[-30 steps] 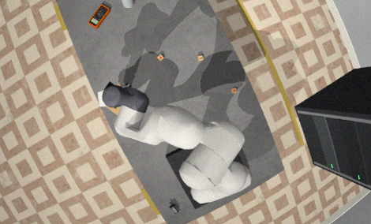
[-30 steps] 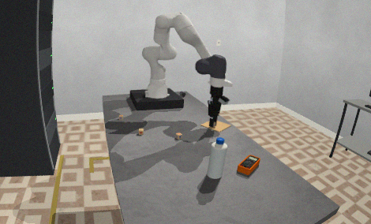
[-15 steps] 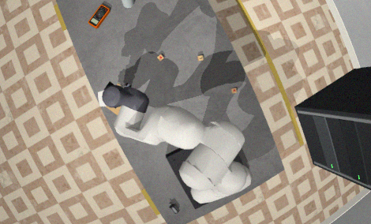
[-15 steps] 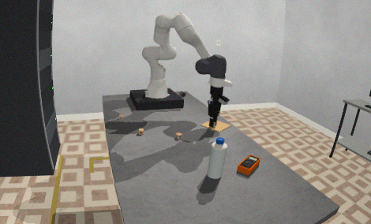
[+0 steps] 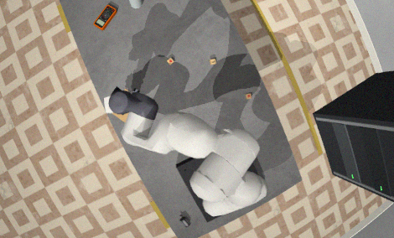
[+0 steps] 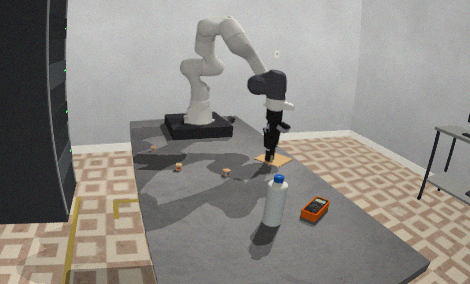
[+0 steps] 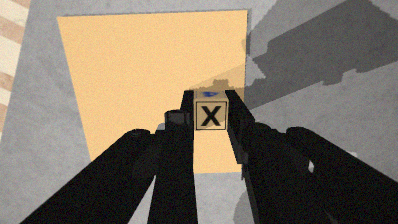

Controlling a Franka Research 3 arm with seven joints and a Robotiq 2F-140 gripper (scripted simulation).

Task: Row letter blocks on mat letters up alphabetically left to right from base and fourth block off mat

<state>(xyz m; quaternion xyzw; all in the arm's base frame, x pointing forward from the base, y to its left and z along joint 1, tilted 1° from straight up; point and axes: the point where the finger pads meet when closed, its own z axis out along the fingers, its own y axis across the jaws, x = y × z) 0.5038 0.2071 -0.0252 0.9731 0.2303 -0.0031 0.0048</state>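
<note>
Now: the tan mat 2 cm behind my hand, 4 cm to the left of it and 4 cm below it. Also, from my hand: white bottle: 47 cm ahead, 23 cm to the right, 4 cm above; red k block: 24 cm behind, 52 cm to the right, 3 cm below.
</note>
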